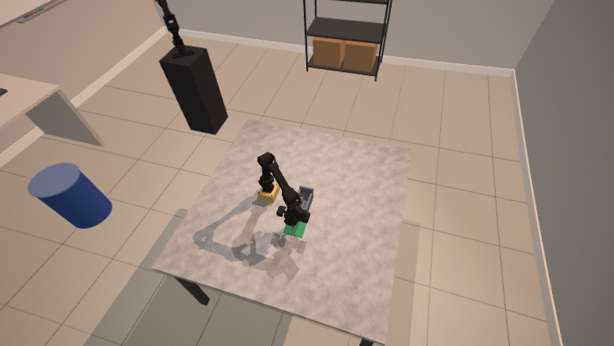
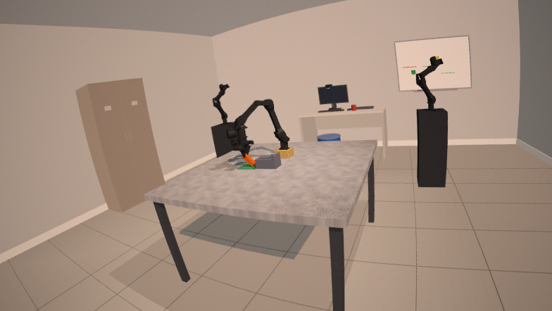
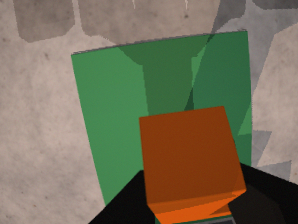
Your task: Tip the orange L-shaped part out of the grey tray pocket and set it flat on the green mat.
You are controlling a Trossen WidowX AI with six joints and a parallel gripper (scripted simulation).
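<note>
My gripper tip is now 3 cm to the right of the orange L-shaped part, 3 cm above it and 2 cm past it. Round my gripper tip: green mat (9 cm below, 2 cm to the left).
</note>
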